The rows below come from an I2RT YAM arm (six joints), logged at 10 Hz.
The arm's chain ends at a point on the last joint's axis. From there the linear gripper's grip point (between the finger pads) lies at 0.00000 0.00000 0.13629 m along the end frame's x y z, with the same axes.
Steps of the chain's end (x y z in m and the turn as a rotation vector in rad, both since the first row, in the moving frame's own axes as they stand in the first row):
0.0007, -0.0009, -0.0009, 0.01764, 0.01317, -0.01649
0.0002, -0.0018, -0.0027, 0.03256, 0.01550, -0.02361
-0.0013, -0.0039, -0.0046, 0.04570, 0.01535, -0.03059
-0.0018, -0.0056, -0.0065, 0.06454, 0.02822, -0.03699
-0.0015, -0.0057, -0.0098, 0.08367, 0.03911, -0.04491
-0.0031, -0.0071, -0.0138, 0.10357, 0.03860, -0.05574
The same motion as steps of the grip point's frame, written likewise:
0.0025, -0.0033, -0.0009, 0.01764, 0.01317, -0.01649
0.0023, -0.0063, -0.0028, 0.03256, 0.01550, -0.02361
0.0007, -0.0102, -0.0048, 0.04570, 0.01535, -0.03059
0.0019, -0.0145, -0.0068, 0.06454, 0.02822, -0.03699
0.0036, -0.0172, -0.0104, 0.08367, 0.03911, -0.04491
0.0018, -0.0213, -0.0146, 0.10357, 0.03860, -0.05574

